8 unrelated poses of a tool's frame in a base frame.
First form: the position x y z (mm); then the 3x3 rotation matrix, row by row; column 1 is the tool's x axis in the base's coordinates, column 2 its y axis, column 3 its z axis. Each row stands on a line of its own.
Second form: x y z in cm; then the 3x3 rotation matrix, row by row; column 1 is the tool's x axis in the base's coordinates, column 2 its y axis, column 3 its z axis. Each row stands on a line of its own. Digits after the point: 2 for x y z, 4 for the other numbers.
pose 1, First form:
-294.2 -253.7 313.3
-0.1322 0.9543 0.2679
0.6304 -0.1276 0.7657
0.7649 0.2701 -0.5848
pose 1, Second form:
-29.42 -25.37 31.33
-0.1322 0.9543 0.2679
0.6304 -0.1276 0.7657
0.7649 0.2701 -0.5848

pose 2, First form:
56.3 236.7 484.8
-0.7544 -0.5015 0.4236
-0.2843 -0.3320 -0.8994
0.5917 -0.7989 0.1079
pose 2, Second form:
5.63 23.67 48.48
-0.7544 -0.5015 0.4236
-0.2843 -0.3320 -0.8994
0.5917 -0.7989 0.1079

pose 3, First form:
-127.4 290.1 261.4
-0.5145 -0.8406 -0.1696
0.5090 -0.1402 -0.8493
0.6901 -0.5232 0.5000
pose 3, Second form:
-12.74 29.01 26.14
-0.5145 -0.8406 -0.1696
0.5090 -0.1402 -0.8493
0.6901 -0.5232 0.5000

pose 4, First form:
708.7 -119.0 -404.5
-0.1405 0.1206 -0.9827
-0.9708 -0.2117 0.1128
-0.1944 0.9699 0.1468
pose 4, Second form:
70.87 -11.90 -40.45
-0.1405 0.1206 -0.9827
-0.9708 -0.2117 0.1128
-0.1944 0.9699 0.1468

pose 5, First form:
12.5 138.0 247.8
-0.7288 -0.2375 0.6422
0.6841 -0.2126 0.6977
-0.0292 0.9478 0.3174
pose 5, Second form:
1.25 13.80 24.78
-0.7288 -0.2375 0.6422
0.6841 -0.2126 0.6977
-0.0292 0.9478 0.3174

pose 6, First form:
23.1 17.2 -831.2
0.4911 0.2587 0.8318
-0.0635 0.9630 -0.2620
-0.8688 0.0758 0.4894
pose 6, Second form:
2.31 1.72 -83.12
0.4911 0.2587 0.8318
-0.0635 0.9630 -0.2620
-0.8688 0.0758 0.4894

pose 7, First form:
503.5 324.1 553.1
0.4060 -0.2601 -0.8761
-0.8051 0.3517 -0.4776
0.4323 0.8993 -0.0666
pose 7, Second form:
50.35 32.41 55.31
0.4060 -0.2601 -0.8761
-0.8051 0.3517 -0.4776
0.4323 0.8993 -0.0666

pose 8, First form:
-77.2 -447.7 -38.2
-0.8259 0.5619 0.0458
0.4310 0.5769 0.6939
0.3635 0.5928 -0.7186
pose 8, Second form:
-7.72 -44.77 -3.82
-0.8259 0.5619 0.0458
0.4310 0.5769 0.6939
0.3635 0.5928 -0.7186

